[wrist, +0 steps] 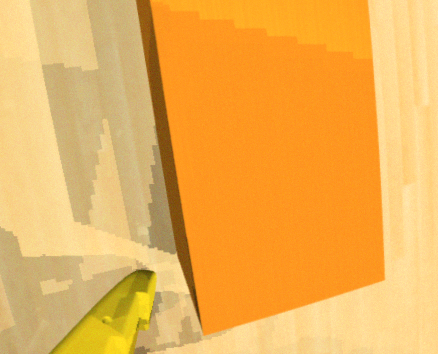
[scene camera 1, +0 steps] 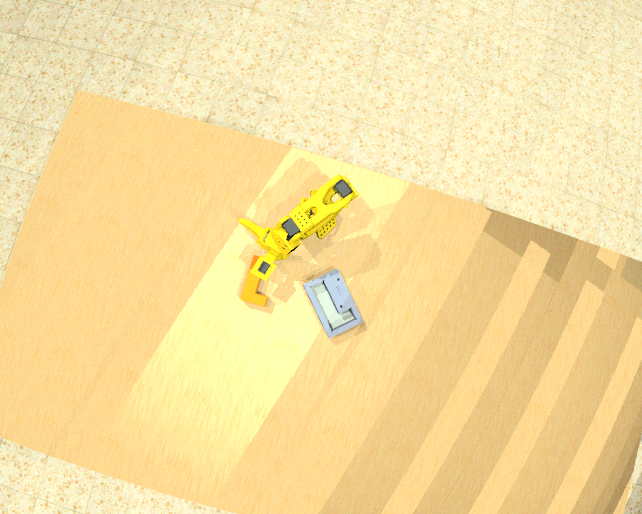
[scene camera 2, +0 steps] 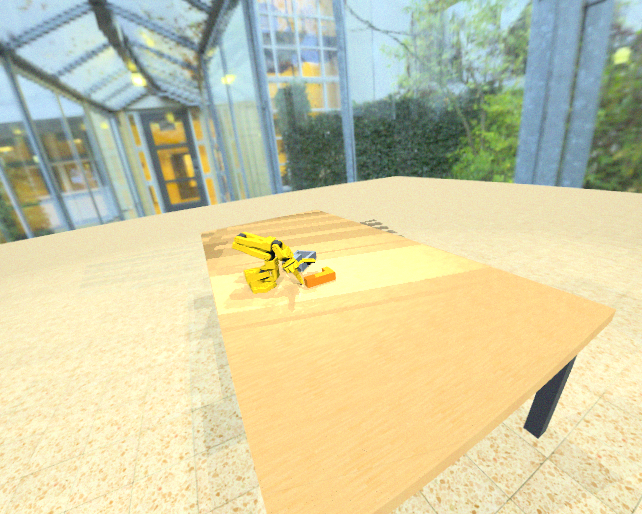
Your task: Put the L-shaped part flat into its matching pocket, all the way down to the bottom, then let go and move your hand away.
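Pixels of known places: end effector, tool point: [wrist: 153, 292] [scene camera 2: 302, 283]; arm's base, origin of the base link: [scene camera 1: 311, 226] [scene camera 2: 267, 284].
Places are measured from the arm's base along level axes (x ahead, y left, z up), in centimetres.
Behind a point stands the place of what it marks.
The orange L-shaped part [scene camera 1: 250, 292] {x 20.0, y -9.6, z 3.0 cm} [scene camera 2: 320, 277] {x 16.3, y -11.4, z 2.6 cm} [wrist: 280, 175] {x 13.3, y -9.7, z 3.0 cm} lies flat on the table, outside the pocket. Its long arm runs back under the wrist camera and its short arm points right in scene camera 1. The grey-blue block [scene camera 1: 337, 291] {x 14.2, y 10.1, z 3.6 cm} [scene camera 2: 305, 255] {x 21.3, y 13.7, z 1.7 cm} with the L-shaped pocket [scene camera 1: 325, 306] {x 18.3, y 8.5, z 0.5 cm} stands to the right of the part; the pocket is empty. My gripper [scene camera 1: 254, 243] is fully open and empty at the near end of the part. In the wrist view, one notched jaw [wrist: 112, 322] {x 11.1, y -7.0, z 1.8 cm} shows, left of the part's near corner and apart from it; the moving jaw is out of that picture.
The yellow arm [scene camera 1: 321, 206] {x -0.5, y 0.8, z 17.9 cm} [scene camera 2: 257, 246] {x -1.4, y -2.3, z 15.8 cm} reaches from the table's rear edge to the part. The wooden table [scene camera 1: 133, 214] {x 9.6, y -44.0, z 0.0 cm} [scene camera 2: 417, 364] {x 16.6, y -56.3, z 0.0 cm} bears bright sun patches and striped shadows. The block is beside the part, with a gap of table between them.
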